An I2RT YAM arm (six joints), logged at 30 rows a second.
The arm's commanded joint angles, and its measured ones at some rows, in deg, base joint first. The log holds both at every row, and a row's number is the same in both.
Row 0, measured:
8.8, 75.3, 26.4, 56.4, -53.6, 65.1
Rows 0 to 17, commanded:
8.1, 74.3, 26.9, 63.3, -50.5, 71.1
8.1, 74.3, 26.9, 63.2, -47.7, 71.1
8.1, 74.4, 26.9, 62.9, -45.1, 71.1
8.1, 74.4, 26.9, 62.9, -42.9, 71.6
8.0, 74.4, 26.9, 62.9, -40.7, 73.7
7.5, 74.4, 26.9, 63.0, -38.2, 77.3
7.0, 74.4, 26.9, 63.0, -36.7, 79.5
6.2, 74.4, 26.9, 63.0, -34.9, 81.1
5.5, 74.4, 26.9, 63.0, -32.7, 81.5
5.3, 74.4, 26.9, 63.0, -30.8, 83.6
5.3, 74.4, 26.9, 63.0, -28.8, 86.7
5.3, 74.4, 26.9, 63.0, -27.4, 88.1
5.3, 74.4, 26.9, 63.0, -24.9, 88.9
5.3, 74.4, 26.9, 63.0, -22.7, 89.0
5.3, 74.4, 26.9, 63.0, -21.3, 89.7
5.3, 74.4, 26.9, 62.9, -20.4, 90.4
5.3, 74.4, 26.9, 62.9, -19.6, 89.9
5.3, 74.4, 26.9, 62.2, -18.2, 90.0
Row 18, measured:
5.8, 75.1, 26.4, 62.6, -24.3, 88.9
